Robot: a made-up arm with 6 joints.
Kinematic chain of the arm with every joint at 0, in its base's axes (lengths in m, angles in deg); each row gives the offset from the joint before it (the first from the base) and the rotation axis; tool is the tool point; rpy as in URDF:
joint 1: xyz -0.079 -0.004 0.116 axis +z
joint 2: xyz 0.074 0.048 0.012 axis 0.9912 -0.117 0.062
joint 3: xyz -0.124 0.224 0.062 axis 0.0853 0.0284 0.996
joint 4: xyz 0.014 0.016 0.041 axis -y
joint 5: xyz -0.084 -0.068 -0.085 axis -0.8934 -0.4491 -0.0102
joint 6: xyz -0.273 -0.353 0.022 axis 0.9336 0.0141 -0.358
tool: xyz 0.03 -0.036 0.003 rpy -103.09 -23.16 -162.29
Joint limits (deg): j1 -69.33..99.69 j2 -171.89..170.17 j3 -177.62..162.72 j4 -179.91..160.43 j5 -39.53..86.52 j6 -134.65..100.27
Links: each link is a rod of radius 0.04 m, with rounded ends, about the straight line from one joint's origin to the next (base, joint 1, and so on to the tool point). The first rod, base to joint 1, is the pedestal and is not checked.
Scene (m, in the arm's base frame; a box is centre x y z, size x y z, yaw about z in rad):
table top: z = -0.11
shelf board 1: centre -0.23 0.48 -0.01 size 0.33 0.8 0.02 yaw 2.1
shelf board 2: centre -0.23 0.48 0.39 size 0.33 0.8 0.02 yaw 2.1
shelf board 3: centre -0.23 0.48 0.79 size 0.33 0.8 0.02 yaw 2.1
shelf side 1: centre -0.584 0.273 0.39 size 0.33 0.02 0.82 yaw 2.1
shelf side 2: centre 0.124 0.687 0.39 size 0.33 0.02 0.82 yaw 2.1
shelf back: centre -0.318 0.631 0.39 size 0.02 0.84 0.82 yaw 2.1
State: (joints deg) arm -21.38 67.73 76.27 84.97 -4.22 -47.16
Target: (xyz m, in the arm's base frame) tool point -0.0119 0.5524 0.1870
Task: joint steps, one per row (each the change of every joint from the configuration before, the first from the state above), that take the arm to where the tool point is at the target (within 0.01 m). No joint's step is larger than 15 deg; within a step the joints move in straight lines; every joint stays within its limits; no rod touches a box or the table.
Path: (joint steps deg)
1: -4.87 7.12 -12.90 1.58 9.36 -1.88
2: -4.87 7.11 -12.90 1.57 9.36 -1.89
3: -4.87 7.12 -12.90 1.58 9.35 -1.88
4: -4.87 7.12 -12.90 1.57 9.36 -1.89
5: -4.87 7.12 -12.91 1.58 9.36 -1.88
6: -4.87 7.11 -12.90 1.57 9.36 -1.89
7: -4.87 7.12 -12.90 1.58 9.36 -1.88
8: -3.46 -12.98 -7.42 -10.73 -1.34 4.16
9: -3.47 -12.99 -7.41 -10.74 -1.35 4.16
10: -3.46 -12.98 -7.42 -10.74 -1.34 4.16
11: -3.47 -12.99 -7.42 -10.73 -1.34 4.17

